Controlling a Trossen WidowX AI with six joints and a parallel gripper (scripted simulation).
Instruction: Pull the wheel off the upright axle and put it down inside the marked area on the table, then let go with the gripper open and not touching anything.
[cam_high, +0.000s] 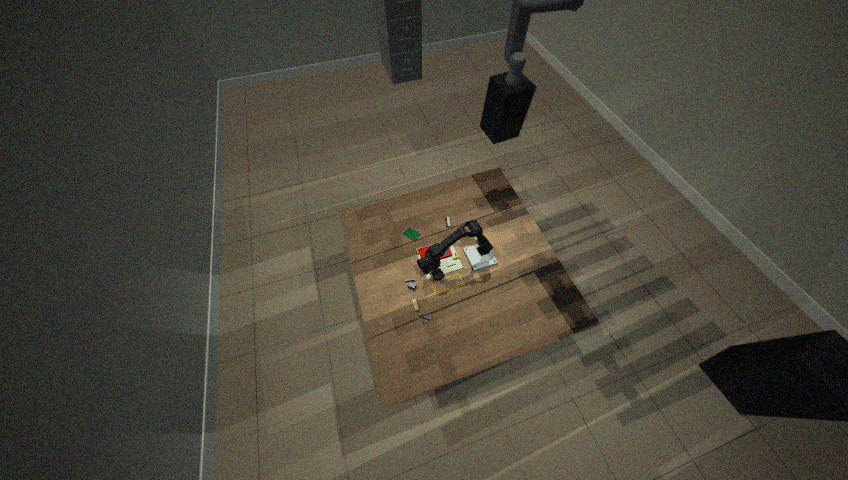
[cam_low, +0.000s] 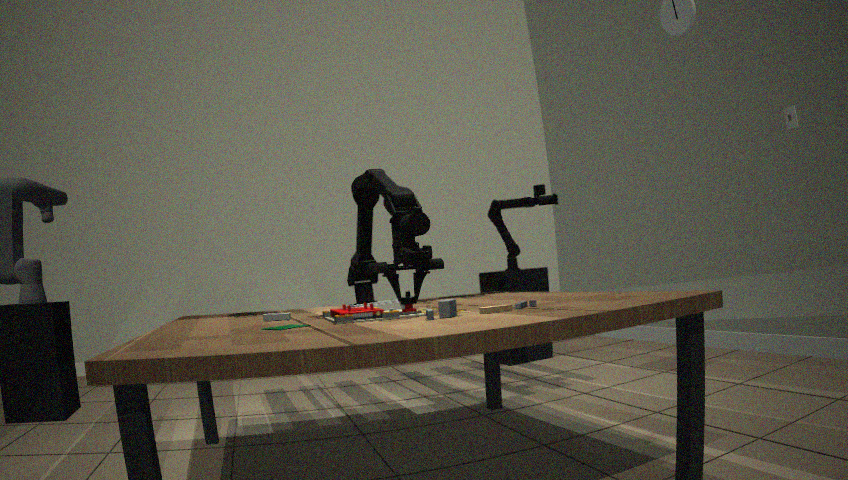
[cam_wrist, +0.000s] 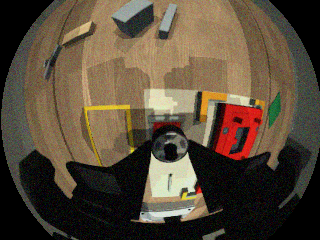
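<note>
My gripper tip is right at the wheel. Round my gripper tip: green plate (2 cm ahead, 32 cm to the right, 4 cm below); then tan bar (19 cm ahead, 15 cm to the left, 3 cm below); then grey block (16 cm ahead, 3 cm to the left, 2 cm below).
</note>
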